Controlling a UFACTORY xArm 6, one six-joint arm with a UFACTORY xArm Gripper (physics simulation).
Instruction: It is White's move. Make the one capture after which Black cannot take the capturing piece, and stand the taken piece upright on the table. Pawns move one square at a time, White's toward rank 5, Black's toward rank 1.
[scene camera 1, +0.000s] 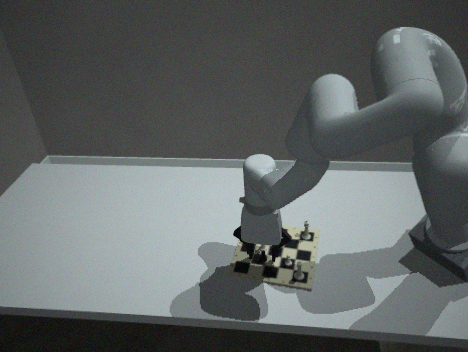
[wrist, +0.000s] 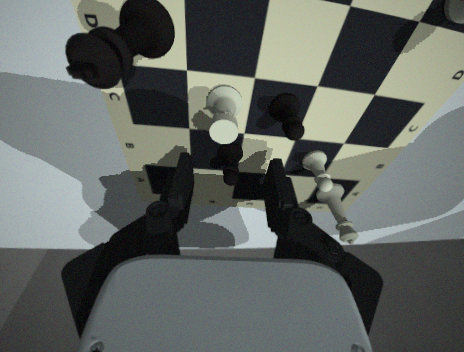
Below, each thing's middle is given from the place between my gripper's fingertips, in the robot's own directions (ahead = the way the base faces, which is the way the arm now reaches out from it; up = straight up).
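You'd find the chessboard (scene camera 1: 241, 267) 4 cm to the right of my hand and 3 cm behind it, and it's 2 cm lower than my hand.
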